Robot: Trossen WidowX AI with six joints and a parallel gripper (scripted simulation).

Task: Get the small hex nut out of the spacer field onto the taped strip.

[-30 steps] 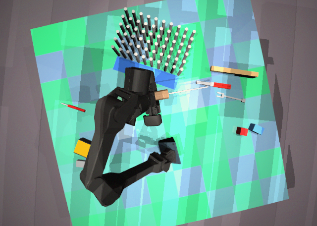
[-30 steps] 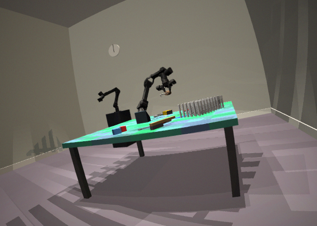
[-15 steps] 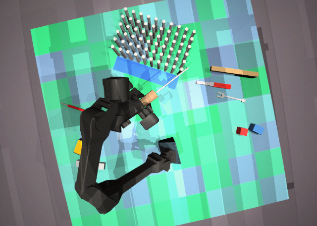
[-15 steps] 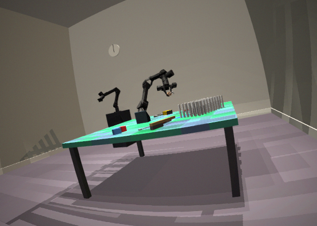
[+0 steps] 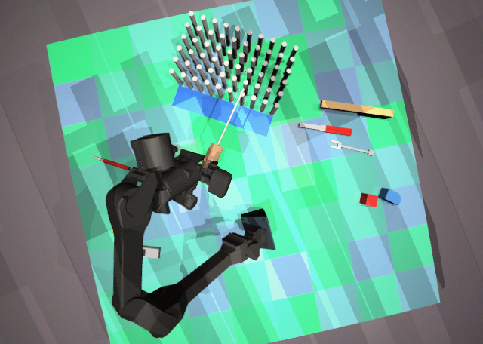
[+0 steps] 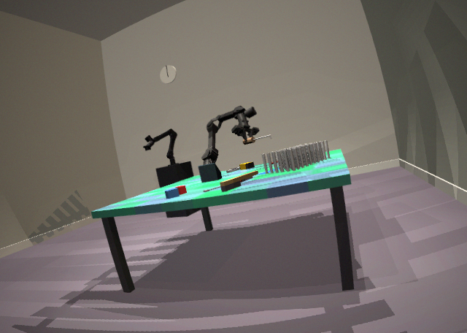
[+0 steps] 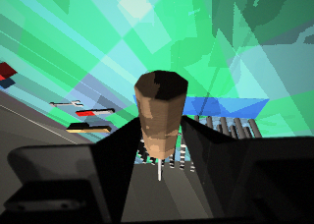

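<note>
Now: the blue taped strip 20 cm below my gripper tip, 18 cm ahead of it and 3 cm to the right of it. Round my gripper tip: red screwdriver: 42 cm to the left, 19 cm below, 3 cm ahead; hex nut: 32 cm ahead, 20 cm below, 13 cm to the right; wire hook tool: 9 cm ahead, 5 cm to the right.
</note>
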